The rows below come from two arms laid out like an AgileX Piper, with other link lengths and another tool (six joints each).
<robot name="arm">
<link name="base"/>
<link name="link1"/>
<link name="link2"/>
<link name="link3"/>
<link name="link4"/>
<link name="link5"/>
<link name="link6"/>
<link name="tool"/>
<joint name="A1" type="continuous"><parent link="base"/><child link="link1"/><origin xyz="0.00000 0.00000 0.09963"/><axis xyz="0 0 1"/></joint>
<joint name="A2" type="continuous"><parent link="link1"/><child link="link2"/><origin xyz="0.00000 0.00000 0.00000"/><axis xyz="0 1 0"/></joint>
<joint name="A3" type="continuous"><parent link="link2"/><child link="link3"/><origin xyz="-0.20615 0.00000 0.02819"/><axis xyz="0 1 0"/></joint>
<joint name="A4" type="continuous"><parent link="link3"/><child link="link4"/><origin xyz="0.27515 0.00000 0.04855"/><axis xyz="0.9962 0 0.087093"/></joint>
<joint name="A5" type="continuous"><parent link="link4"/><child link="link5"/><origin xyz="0.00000 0.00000 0.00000"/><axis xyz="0 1 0"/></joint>
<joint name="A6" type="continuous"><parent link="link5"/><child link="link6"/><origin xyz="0.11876 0.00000 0.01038"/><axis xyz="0.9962 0 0.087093"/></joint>
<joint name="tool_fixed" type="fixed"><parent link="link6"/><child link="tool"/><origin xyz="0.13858 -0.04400 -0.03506" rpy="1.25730 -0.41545 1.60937"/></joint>
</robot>
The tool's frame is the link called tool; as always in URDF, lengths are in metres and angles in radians. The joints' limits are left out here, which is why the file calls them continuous.
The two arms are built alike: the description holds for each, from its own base.
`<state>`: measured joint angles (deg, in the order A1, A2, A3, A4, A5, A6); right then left.
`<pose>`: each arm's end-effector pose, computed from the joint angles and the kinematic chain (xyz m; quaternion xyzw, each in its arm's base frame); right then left.
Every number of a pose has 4 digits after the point. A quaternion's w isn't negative.
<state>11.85 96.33 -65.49 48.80 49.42 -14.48 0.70 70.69 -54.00 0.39 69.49 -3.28</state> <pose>0.3238 0.1971 -0.0232 -0.8075 -0.4608 -0.3437 0.1323 0.2315 -0.0421 0.0127 0.8076 0.5612 0.1272 0.1293</pose>
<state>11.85 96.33 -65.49 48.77 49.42 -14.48 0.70 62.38 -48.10 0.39 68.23 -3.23</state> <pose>0.3238 0.1970 -0.0232 -0.8075 -0.4610 -0.3436 0.1321 0.2201 -0.0422 0.0164 0.8034 0.5563 0.1531 0.1469</pose>
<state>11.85 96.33 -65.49 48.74 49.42 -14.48 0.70 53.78 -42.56 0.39 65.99 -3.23</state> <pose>0.3238 0.1969 -0.0233 -0.8074 -0.4611 -0.3435 0.1319 0.2161 -0.0422 0.0207 0.7957 0.5487 0.1904 0.1721</pose>
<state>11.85 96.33 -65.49 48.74 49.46 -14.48 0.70 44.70 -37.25 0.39 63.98 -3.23</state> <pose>0.3237 0.1969 -0.0233 -0.8074 -0.4613 -0.3433 0.1322 0.2138 -0.0423 0.0260 0.7852 0.5391 0.2306 0.1991</pose>
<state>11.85 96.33 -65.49 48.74 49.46 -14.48 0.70 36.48 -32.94 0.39 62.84 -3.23</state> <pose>0.3237 0.1969 -0.0233 -0.8074 -0.4613 -0.3433 0.1322 0.2119 -0.0423 0.0316 0.7744 0.5296 0.2652 0.2222</pose>
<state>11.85 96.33 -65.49 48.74 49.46 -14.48 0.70 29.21 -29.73 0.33 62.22 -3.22</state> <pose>0.3237 0.1969 -0.0233 -0.8074 -0.4613 -0.3433 0.1322 0.2115 -0.0426 0.0387 0.7630 0.5200 0.2966 0.2437</pose>
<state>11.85 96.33 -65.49 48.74 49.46 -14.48 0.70 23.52 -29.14 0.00 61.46 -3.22</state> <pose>0.3237 0.1969 -0.0233 -0.8074 -0.4613 -0.3433 0.1322 0.2179 -0.0439 0.0578 0.7465 0.5072 0.3340 0.2718</pose>
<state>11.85 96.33 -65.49 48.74 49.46 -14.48 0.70 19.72 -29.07 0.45 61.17 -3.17</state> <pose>0.3237 0.1969 -0.0233 -0.8074 -0.4613 -0.3433 0.1322 0.2212 -0.0419 0.0722 0.7354 0.4962 0.3624 0.2858</pose>
